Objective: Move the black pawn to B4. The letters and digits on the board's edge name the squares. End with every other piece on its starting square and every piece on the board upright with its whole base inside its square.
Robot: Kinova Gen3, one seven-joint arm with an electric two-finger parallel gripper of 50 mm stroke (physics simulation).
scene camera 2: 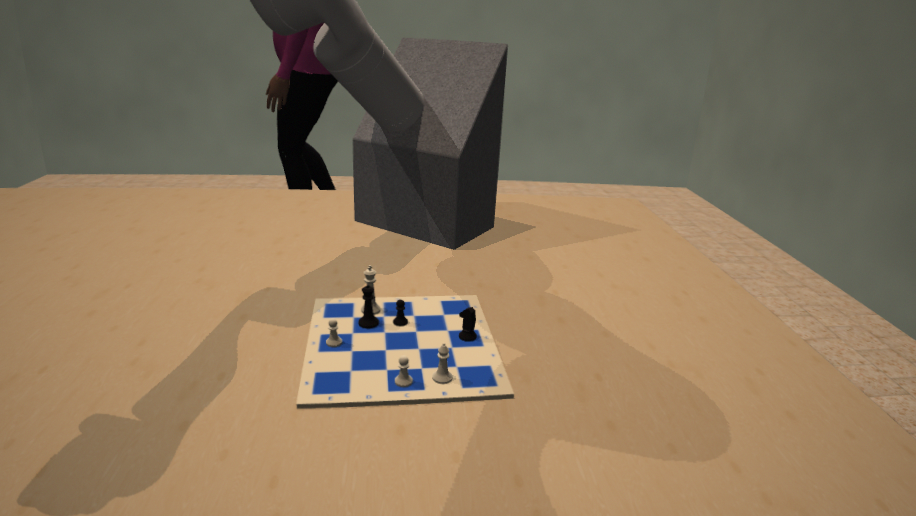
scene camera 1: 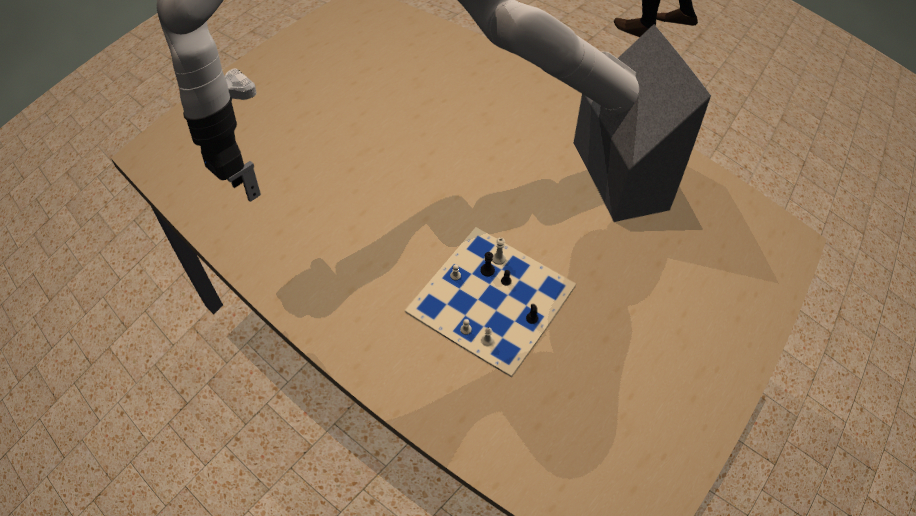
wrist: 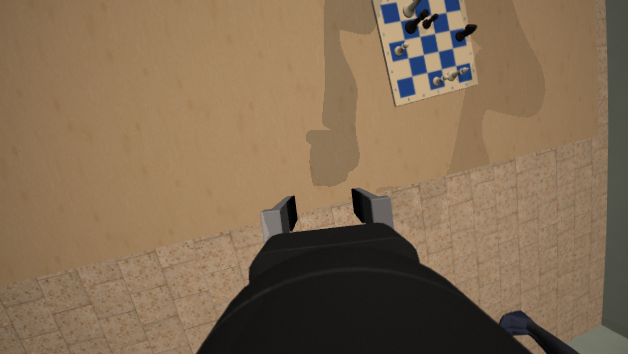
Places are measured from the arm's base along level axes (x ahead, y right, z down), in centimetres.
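Pixels of known places: gripper, fingertip midpoint: (scene camera 1: 246, 190) (wrist: 324, 204); arm's base at its link origin: (scene camera 2: 400, 109) (scene camera 1: 620, 92).
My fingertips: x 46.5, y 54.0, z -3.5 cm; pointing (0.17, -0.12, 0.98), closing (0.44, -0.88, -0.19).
For each thing: its top centre in the pictures, then the offset to it from my fingertips.
- black pawn at its top centre: (scene camera 2: 400, 299) (scene camera 1: 507, 271) (wrist: 437, 15) dy -41.0, dx -11.3, dz +20.9 cm
- board at its top centre: (scene camera 2: 401, 340) (scene camera 1: 492, 297) (wrist: 429, 44) dy -39.6, dx -7.4, dz +24.1 cm
- tall black piece at its top centre: (scene camera 2: 367, 285) (scene camera 1: 489, 253) (wrist: 428, 11) dy -37.2, dx -12.5, dz +18.8 cm
- tall white piece at its top centre: (scene camera 2: 369, 265) (scene camera 1: 500, 237) dy -38.5, dx -15.5, dz +17.7 cm
- black knight at its top centre: (scene camera 2: 469, 307) (scene camera 1: 534, 306) (wrist: 475, 25) dy -47.2, dx -5.4, dz +20.1 cm
- white bishop-like piece at its top centre: (scene camera 2: 444, 343) (scene camera 1: 488, 328) (wrist: 468, 68) dy -41.0, dx +1.0, dz +19.7 cm
The black pawn (scene camera 1: 506, 278) (scene camera 2: 400, 313) (wrist: 430, 21) stands upright on a light square in column C, second row from the arm's base. The board (scene camera 1: 512, 369) (scene camera 2: 349, 398) (wrist: 400, 101) has letters running E to A from left to right in scene camera 2; its edge digits are too small to read surely. A tall black piece (scene camera 1: 488, 264) (scene camera 2: 368, 310) (wrist: 416, 21) stands beside the pawn in column D. My gripper (scene camera 1: 246, 184) (wrist: 324, 204) is open and empty, high near the table's edge, well away from the board.
A tall white piece (scene camera 1: 499, 251) (scene camera 2: 369, 280) stands in column D's back row. Other upright pieces are a black knight (scene camera 2: 467, 323), white pawns (scene camera 2: 333, 333) (scene camera 2: 403, 371) and a white bishop-like piece (scene camera 2: 442, 365). The grey arm base (scene camera 1: 641, 160) (scene camera 2: 410, 185) stands behind the board.
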